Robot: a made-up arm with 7 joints.
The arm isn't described. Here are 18 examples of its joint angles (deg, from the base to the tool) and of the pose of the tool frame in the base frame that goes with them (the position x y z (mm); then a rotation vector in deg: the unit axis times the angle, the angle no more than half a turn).
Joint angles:
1: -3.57 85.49 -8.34 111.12 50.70 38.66 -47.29
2: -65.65 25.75 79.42 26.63 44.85 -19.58 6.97
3: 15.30 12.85 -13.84 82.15 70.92 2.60 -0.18
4: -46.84 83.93 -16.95 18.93 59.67 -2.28 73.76
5: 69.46 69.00 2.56 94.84 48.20 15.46 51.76
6: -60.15 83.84 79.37 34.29 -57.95 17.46 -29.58
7: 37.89 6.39 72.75 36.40 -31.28 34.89 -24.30
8: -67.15 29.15 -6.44 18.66 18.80 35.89 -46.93
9: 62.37 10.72 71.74 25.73 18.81 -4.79 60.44
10: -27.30 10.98 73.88 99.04 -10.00 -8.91 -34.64
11: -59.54 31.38 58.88 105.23 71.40 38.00 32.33
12: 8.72 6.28 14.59 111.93 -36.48 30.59 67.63
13: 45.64 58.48 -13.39 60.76 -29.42 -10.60 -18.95
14: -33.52 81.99 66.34 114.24 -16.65 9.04 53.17
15: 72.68 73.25 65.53 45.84 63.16 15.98 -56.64
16: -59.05 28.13 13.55 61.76 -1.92 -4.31 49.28
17: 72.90 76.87 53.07 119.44 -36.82 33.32 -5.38
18: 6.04 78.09 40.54 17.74 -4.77 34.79 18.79
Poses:
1: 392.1 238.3 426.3 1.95 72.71 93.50
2: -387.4 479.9 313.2 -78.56 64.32 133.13
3: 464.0 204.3 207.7 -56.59 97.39 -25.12
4: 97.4 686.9 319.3 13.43 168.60 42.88
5: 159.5 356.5 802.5 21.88 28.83 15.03
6: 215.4 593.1 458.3 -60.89 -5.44 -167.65
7: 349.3 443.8 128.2 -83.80 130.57 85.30
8: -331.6 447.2 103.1 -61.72 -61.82 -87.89
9: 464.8 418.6 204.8 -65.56 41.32 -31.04
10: 29.0 450.8 352.6 -48.38 17.98 126.44
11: 106.7 525.3 305.1 -44.96 120.29 9.98
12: 359.5 238.7 453.4 26.36 94.97 25.51
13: 417.6 364.1 535.1 13.55 14.94 93.77
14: 253.4 175.0 610.8 70.55 44.01 82.97
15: -26.5 639.2 481.9 -147.90 0.77 -18.90
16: -20.3 412.2 21.9 32.41 164.53 12.24
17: -133.9 152.8 656.7 -83.13 -63.01 100.34
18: 112.1 691.4 463.7 -57.83 112.52 110.90
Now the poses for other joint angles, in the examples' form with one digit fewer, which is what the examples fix.
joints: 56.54 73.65 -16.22 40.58 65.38 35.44 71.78
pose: 302 635 550 -17.8 88.2 -15.1
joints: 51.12 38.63 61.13 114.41 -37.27 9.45 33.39
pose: -1 335 639 -38.7 5.7 95.2
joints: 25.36 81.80 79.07 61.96 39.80 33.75 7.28
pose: -91 566 647 -73.2 23.1 41.4
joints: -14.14 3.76 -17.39 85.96 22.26 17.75 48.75
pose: 350 114 91 5.2 117.8 -45.8
